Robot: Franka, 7 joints.
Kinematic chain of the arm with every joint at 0, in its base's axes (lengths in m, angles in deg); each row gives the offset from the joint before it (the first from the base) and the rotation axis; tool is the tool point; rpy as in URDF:
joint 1: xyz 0 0 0.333 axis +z
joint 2: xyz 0 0 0 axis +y
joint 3: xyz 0 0 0.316 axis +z
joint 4: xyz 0.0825 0 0 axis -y
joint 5: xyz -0.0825 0 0.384 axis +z
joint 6: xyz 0 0 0 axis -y
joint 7: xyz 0.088 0 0 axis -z
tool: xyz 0 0 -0.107 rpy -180 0 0
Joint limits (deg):
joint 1: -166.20..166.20
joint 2: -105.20..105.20
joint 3: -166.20..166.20
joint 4: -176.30..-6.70
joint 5: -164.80..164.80
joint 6: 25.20..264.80
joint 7: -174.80..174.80
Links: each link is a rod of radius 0.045 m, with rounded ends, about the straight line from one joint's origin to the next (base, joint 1, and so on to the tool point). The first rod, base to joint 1, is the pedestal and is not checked.
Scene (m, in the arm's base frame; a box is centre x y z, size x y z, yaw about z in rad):
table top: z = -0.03
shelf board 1: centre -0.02 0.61 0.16 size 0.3 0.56 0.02 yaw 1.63
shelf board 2: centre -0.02 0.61 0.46 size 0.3 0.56 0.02 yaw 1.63
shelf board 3: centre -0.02 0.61 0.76 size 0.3 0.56 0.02 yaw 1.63
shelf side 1: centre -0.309 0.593 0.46 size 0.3 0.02 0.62 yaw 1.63
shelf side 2: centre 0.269 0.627 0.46 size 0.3 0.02 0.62 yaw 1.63
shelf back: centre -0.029 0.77 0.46 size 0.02 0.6 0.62 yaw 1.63
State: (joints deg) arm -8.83 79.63 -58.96 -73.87 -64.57 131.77 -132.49
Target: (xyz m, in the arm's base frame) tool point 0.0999 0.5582 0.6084
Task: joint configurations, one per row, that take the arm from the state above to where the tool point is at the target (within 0.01 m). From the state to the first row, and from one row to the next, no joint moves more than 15 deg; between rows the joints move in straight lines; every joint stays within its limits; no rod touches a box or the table.
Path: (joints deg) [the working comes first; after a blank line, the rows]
Joints at the target: 64.54 -7.59 15.49 -111.03 -62.61 135.85 -132.49
Straight joint move there: touches shelf side 2.

1: -0.78 65.38 -51.22 -81.72 -63.91 130.45 -132.49
2: 7.26 51.12 -43.47 -89.57 -63.25 129.13 -132.49
3: 15.31 36.87 -35.73 -97.41 -62.59 127.81 -132.49
4: 23.35 22.61 -27.99 -105.26 -61.94 126.50 -132.49
5: 31.40 8.36 -20.25 -113.11 -61.28 125.18 -132.49
6: 39.45 -5.89 -12.50 -120.96 -60.62 123.86 -132.49
7: 47.49 -20.15 -4.76 -128.80 -59.96 122.54 -132.49
8: 55.54 -34.40 2.98 -136.65 -59.30 121.22 -132.49
9: 63.59 -48.66 10.72 -144.50 -58.64 119.90 -132.49
10: 63.90 -34.97 12.31 -133.34 -59.97 125.22 -132.49
11: 64.22 -21.28 13.90 -122.19 -61.29 130.53 -132.49
12: 64.54 -7.59 15.49 -111.03 -62.61 135.85 -132.49

